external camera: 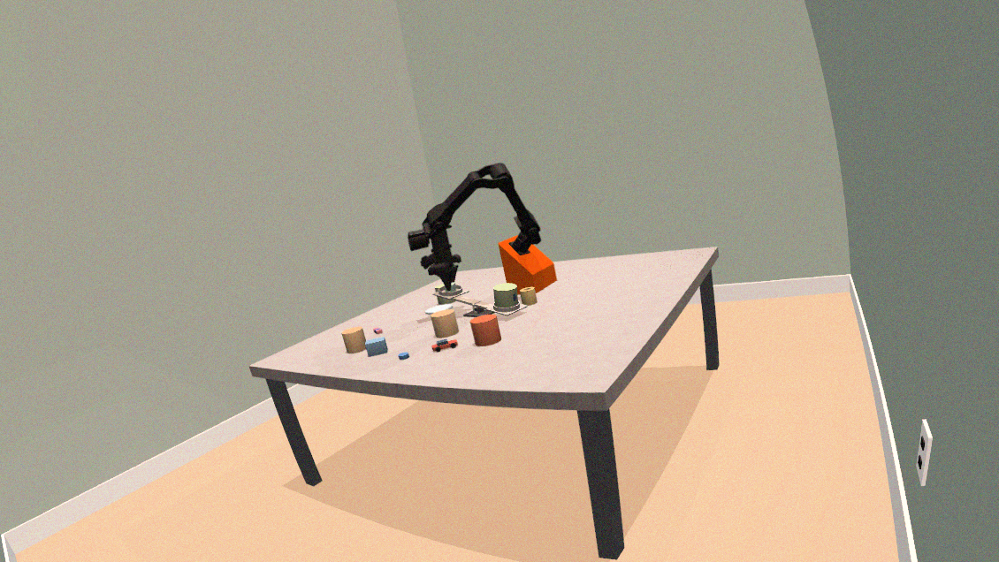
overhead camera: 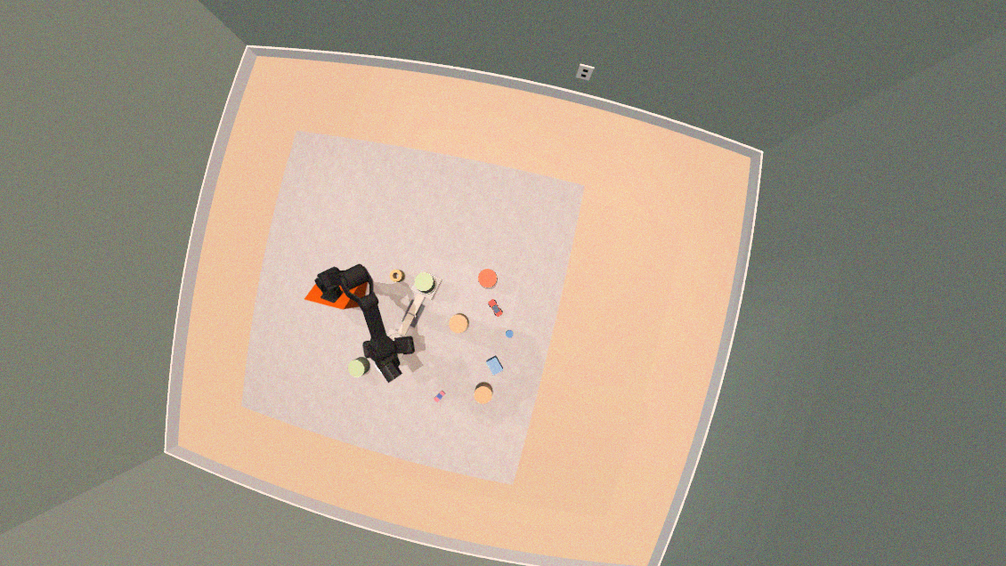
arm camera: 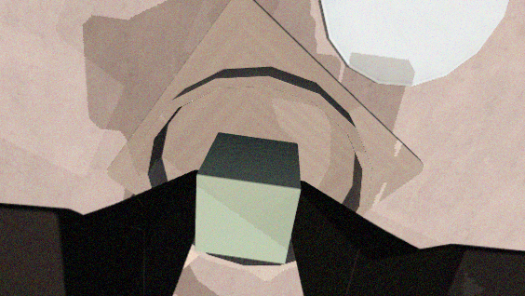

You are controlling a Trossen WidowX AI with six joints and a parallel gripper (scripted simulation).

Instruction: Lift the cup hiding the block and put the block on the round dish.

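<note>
Now: gripper tip 11 cm to the left of the white round dish, 8 cm above it and 4 cm past it. The rest, counted from my gripper tip: yellow ring: 25 cm to the left, 8 cm behind, 6 cm below; green block: right at my gripper tip; pink piece: 21 cm ahead, 17 cm to the right, 8 cm below.
</note>
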